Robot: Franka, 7 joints.
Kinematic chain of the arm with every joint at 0, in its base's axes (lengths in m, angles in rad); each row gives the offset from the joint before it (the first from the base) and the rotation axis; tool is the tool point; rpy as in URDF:
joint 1: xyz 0 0 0.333 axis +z
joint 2: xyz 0 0 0 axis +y
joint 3: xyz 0 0 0.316 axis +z
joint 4: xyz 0.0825 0 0 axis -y
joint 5: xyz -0.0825 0 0.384 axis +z
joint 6: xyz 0 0 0 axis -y
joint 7: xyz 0.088 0 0 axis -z
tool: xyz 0 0 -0.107 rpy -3.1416 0 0
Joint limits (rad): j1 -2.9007..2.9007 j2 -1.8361..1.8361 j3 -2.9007..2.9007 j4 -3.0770..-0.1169 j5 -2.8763..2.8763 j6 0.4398..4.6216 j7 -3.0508..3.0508
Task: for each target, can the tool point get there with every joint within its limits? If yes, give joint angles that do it. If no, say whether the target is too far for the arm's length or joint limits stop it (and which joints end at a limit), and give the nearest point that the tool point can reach.
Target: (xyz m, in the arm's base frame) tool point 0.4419 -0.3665 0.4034
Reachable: yes | joints -2.1154 0.8180 1.5865 -2.1189 -1.2189 2.3348 -2.2829
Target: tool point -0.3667 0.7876 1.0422
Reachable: no: too far | nearest point -0.2805 0.6025 0.8755 | short by 0.264 m
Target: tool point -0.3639 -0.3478 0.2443
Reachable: yes | joints -0.5701 -0.7709 -1.9616 -2.3331 1.5066 2.0792 2.3804
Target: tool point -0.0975 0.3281 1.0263
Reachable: yes | joints 1.7401 -0.3427 0.1744 -1.3276 -1.9275 2.0096 0.3156
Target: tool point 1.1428 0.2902 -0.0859
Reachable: no: too far | nearest point 0.7835 0.1990 0.0458 | short by 0.393 m
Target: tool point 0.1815 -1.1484 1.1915
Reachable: no: too far | nearest point 0.1077 -0.6817 0.8426 | short by 0.587 m
